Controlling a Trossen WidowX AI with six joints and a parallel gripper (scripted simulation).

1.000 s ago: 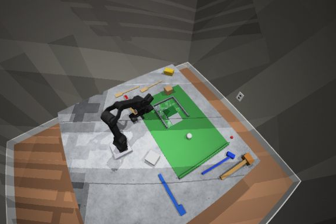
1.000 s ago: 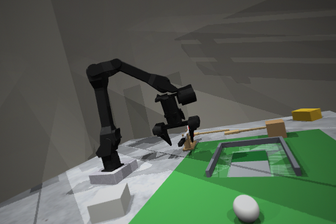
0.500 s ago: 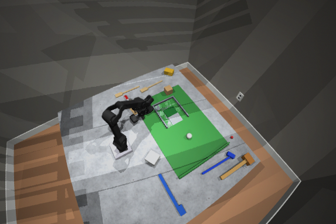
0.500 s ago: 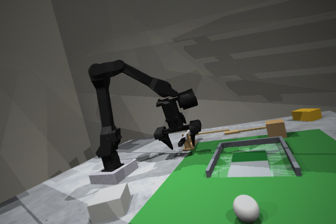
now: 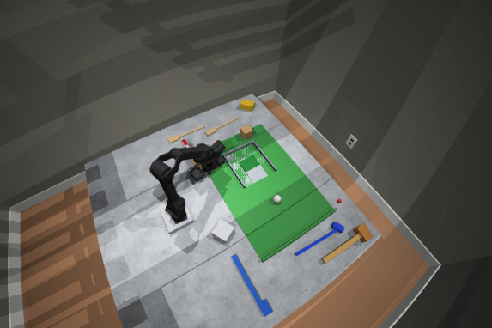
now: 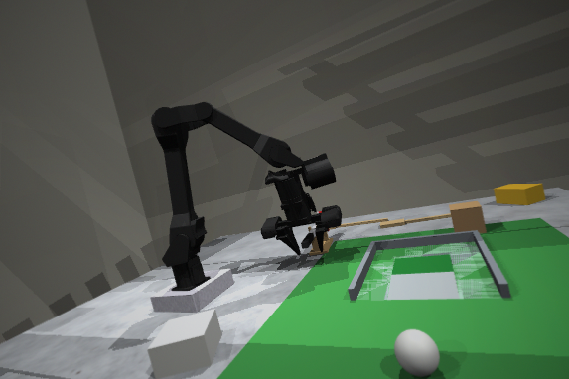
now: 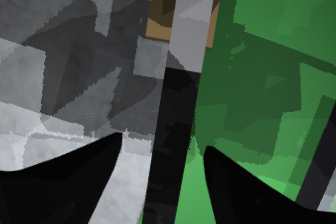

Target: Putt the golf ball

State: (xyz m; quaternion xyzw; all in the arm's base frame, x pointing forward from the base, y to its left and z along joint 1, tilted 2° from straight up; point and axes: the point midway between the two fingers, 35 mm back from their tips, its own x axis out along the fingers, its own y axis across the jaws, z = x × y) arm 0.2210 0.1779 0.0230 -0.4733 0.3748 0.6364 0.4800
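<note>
The white block is 340 mm to the right of my gripper tip, 50 mm behind it and 10 mm below it. From my gripper tip the other things lie so: green mat (260 mm ahead, 170 mm to the right, 30 mm below); brown cube (330 mm ahead, 170 mm to the left); wooden stand (130 mm to the left, 30 mm behind).
</note>
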